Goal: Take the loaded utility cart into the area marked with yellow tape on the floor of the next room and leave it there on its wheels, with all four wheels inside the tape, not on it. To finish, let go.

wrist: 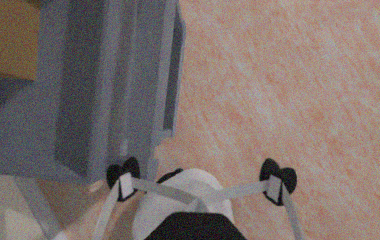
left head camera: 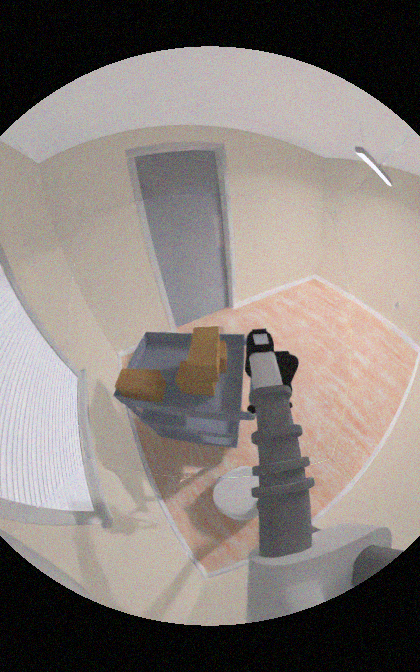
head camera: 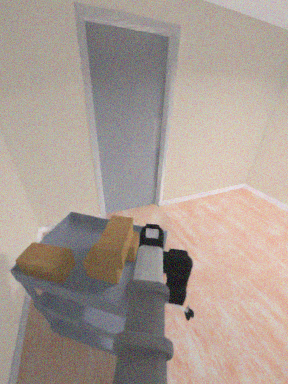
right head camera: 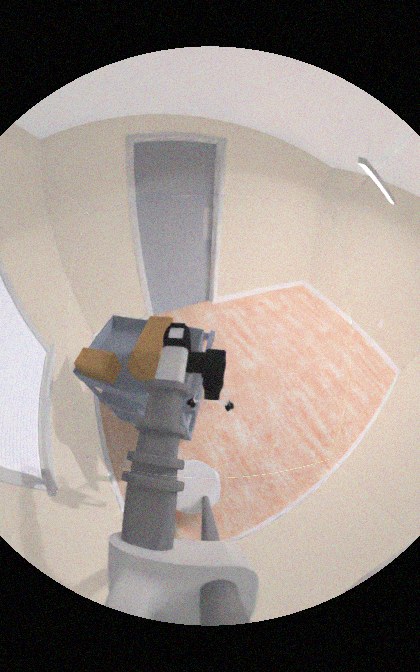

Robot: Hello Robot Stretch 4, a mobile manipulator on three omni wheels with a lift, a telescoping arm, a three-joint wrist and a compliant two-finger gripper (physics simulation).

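Places are measured from the robot's base along level axes (x ahead, y left, z up), in metres.
Pixels of known places: gripper, fingertip midpoint: (wrist: 200, 172) (head camera: 168, 313).
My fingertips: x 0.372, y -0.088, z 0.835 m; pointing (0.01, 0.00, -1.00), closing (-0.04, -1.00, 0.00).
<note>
Behind a point stands the place of what it marks.
The grey-blue utility cart (head camera: 85, 240) @[x 0.727, y 0.400, z 0.766 m] (left head camera: 170, 355) (right head camera: 117, 337) (wrist: 145, 100) @[x 0.450, y -0.032, z 0.836 m] stands upright left of my arm. Its top tray carries one brown box (head camera: 46, 262) @[x 0.483, y 0.458, z 0.884 m] (left head camera: 141, 385) (right head camera: 97, 365) on the left and brown boxes (head camera: 112, 247) @[x 0.511, y 0.153, z 1.002 m] (left head camera: 202, 362) (right head camera: 150, 347) on the right. My gripper (right head camera: 210, 404) (wrist: 200, 172) @[x 0.372, y -0.088, z 0.835 m] is open, its fingers wide apart with nothing between them. In the wrist view the left fingertip overlaps the cart's near corner; whether they touch is unclear. The right fingertip is over floor, clear of the cart. My arm hides part of the cart. Its wheels and the yellow tape do not show.
A white-framed doorway (head camera: 127, 115) @[x 2.097, y 0.392, z 1.350 m] (left head camera: 185, 235) (right head camera: 175, 225), filled by a grey surface, is behind the cart. A wall and a white ribbed panel (left head camera: 40, 425) are at the left. My round white base (left head camera: 235, 492) (right head camera: 200, 485) stands near the cart. Orange-pink floor (head camera: 230, 260) @[x 1.315, y -0.925, z -0.027 m] extends to the right.
</note>
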